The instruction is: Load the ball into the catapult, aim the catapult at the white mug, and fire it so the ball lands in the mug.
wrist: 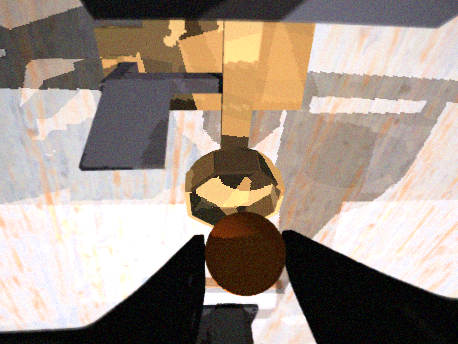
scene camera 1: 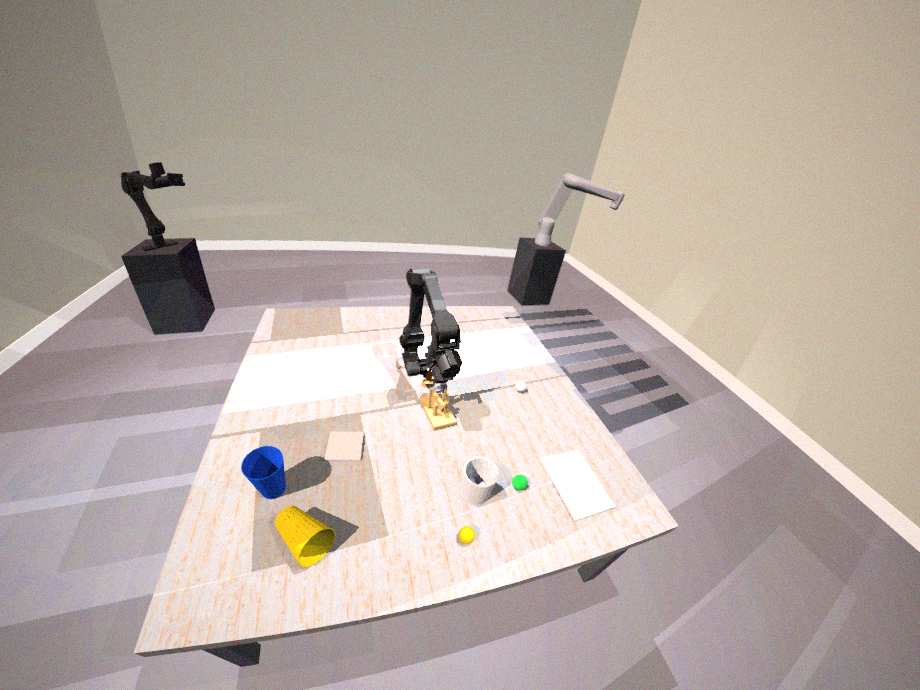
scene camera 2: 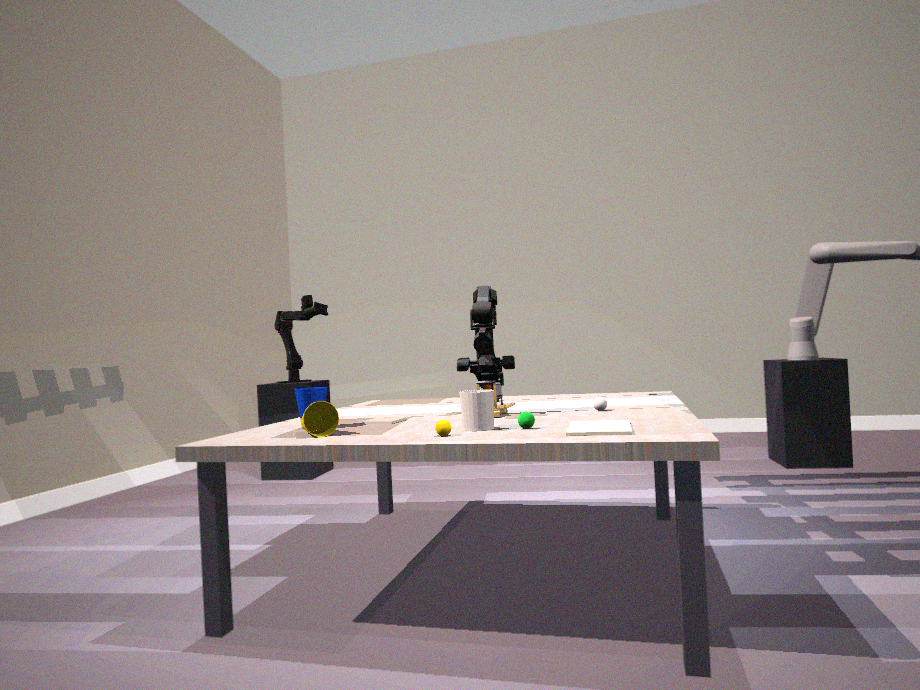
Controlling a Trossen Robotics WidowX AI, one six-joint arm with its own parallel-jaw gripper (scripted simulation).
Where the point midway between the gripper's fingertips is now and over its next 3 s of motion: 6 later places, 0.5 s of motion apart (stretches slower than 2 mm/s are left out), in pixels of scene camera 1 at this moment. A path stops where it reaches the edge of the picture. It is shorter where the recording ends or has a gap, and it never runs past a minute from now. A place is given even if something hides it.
My gripper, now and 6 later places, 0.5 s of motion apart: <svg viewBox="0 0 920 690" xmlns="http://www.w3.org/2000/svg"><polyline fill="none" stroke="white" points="428,375 428,376 434,360 459,382 474,396 474,397 480,396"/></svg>
